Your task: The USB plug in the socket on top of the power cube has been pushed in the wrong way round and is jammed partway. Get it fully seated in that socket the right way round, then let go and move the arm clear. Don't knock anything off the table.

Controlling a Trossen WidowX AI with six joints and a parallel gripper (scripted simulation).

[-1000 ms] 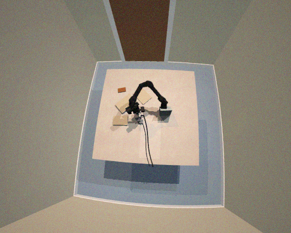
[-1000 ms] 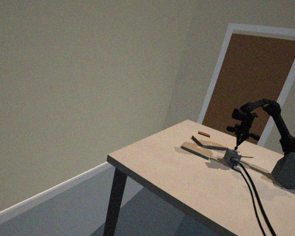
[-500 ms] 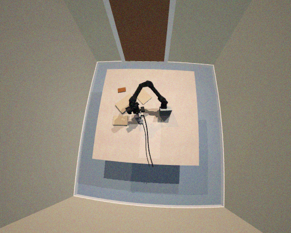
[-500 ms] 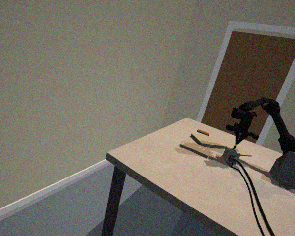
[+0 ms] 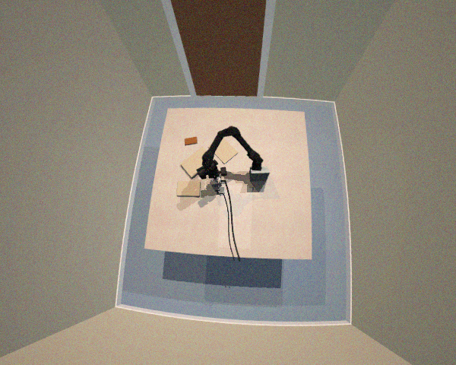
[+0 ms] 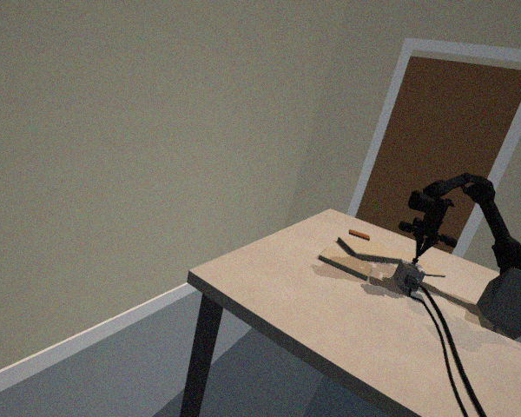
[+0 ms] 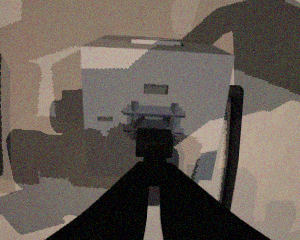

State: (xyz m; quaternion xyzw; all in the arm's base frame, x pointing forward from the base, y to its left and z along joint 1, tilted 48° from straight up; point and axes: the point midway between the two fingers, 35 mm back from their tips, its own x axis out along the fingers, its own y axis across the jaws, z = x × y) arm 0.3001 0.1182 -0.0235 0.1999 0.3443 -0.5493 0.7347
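Now: gripper tip 20 mm above the USB plug. The rest, counted from my gripper tip: USB socket 50 mm below; small orange block 280 mm ahead, 350 mm to the right, 110 mm below.
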